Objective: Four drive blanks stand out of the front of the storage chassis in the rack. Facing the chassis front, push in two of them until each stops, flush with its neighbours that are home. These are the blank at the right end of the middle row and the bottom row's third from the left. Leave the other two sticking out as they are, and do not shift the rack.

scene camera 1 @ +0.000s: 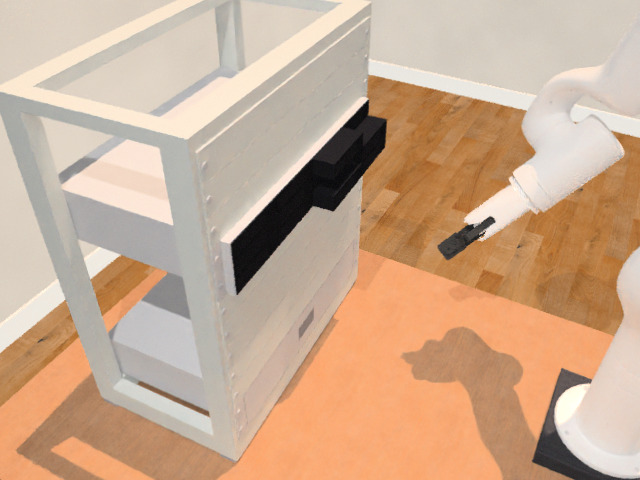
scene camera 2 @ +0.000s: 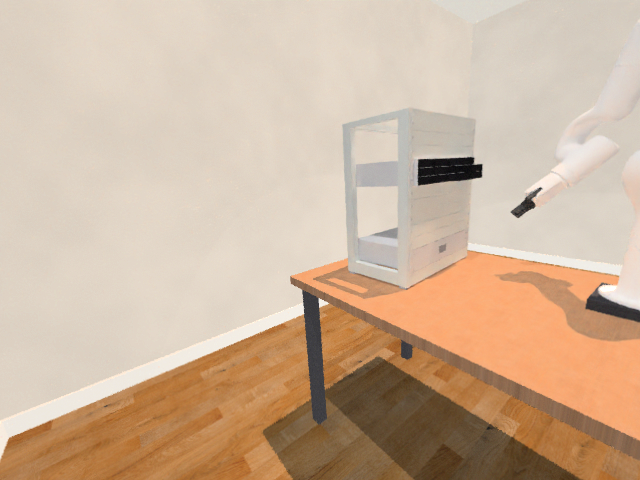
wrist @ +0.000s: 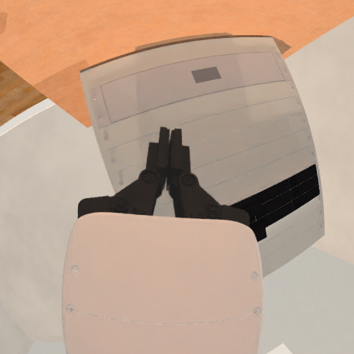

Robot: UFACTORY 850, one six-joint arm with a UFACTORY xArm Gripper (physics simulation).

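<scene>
The storage chassis (scene camera 1: 268, 240) (scene camera 2: 434, 171) (wrist: 292, 192) is a wide black front in the pale rack (scene camera 1: 195, 289) (scene camera 2: 404, 206). Toward its right end, black drive blanks (scene camera 1: 338, 150) (scene camera 2: 477, 171) stand out; they merge in the dark, so their exact rows and columns are hard to tell. One block (scene camera 1: 376, 133) stands out at the far right. The left part looks flat. In the wrist view the arm hides the chassis's right part. My gripper (scene camera 1: 446, 252) (scene camera 2: 515, 212) (wrist: 168, 140) is shut and empty, in the air in front of the rack and apart from it, pointing down and toward it.
The rack stands on the orange table top (scene camera 1: 361, 413) (scene camera 2: 491, 320). Pale panels cover its front above and below the chassis; a low one carries a small grey rectangle (scene camera 1: 306, 323) (scene camera 2: 442, 248) (wrist: 206, 74). The arm's black base plate (scene camera 1: 547, 439) (scene camera 2: 610, 304) is at the right.
</scene>
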